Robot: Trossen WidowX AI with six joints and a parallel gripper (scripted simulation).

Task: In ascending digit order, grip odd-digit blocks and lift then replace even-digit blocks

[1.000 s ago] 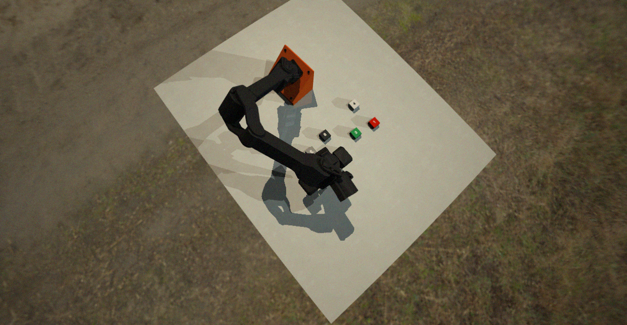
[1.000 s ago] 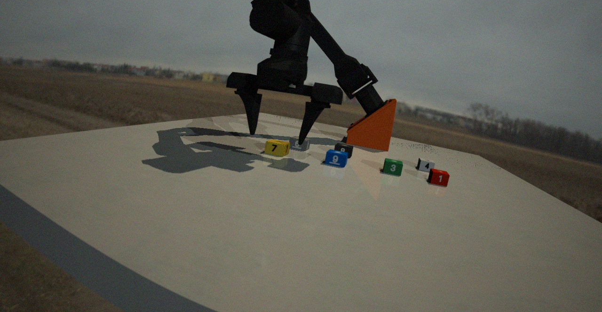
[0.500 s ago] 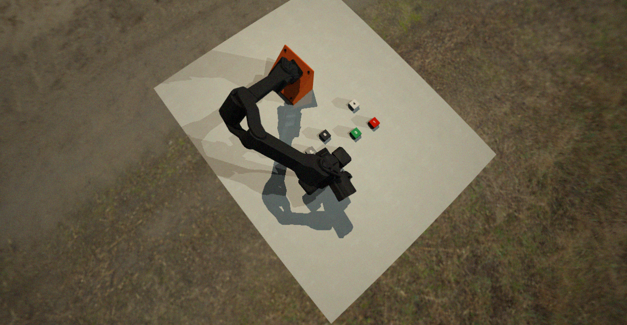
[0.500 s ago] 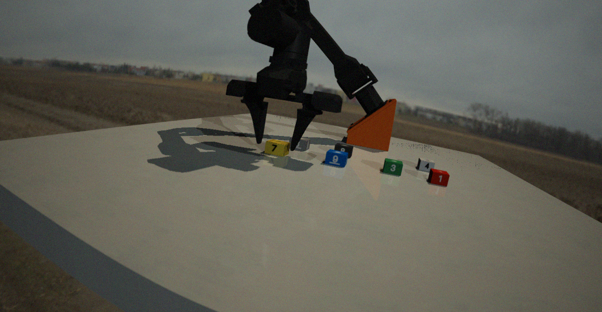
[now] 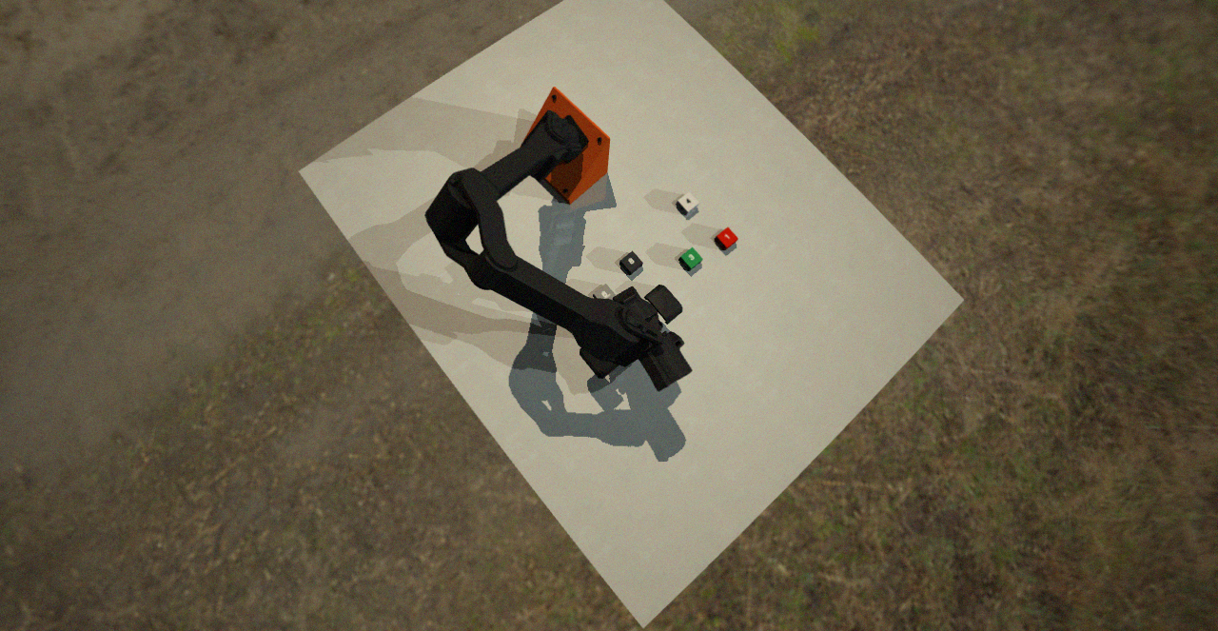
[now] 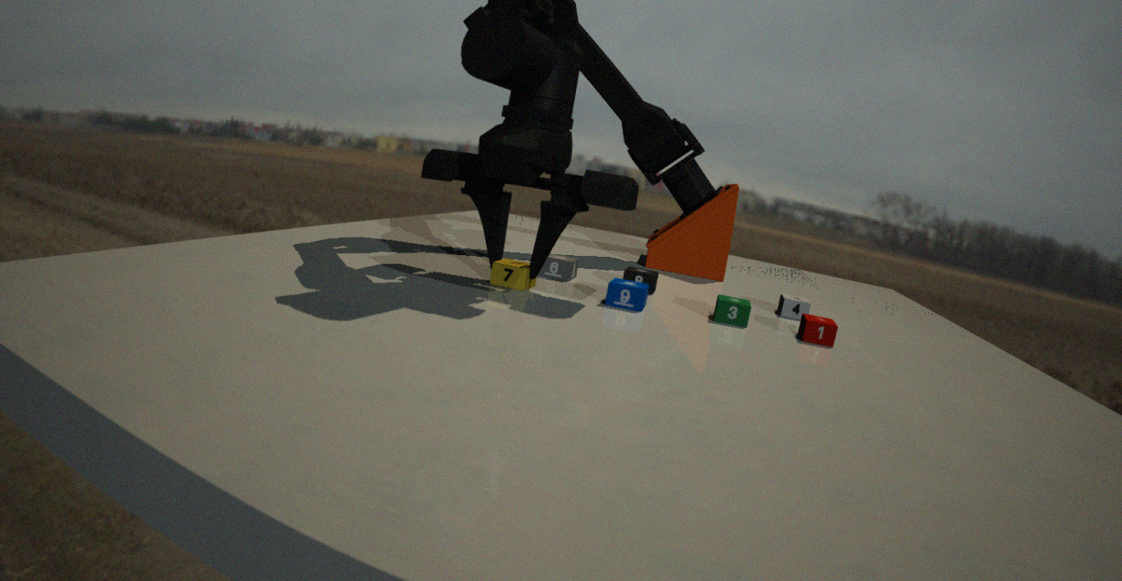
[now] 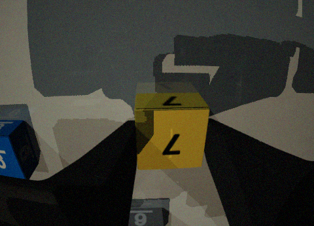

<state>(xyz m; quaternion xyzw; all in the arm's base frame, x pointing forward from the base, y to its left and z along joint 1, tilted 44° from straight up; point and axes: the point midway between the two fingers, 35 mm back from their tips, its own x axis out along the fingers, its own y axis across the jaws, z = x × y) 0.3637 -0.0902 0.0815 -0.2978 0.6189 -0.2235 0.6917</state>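
Now: the yellow block right at my gripper tip. The rest, counted from my gripper tip: grey block 6: 90 mm behind, 10 mm to the left; black block marked 8: 110 mm behind, 90 mm to the left; blue block 9: 100 mm to the left, 20 mm behind.
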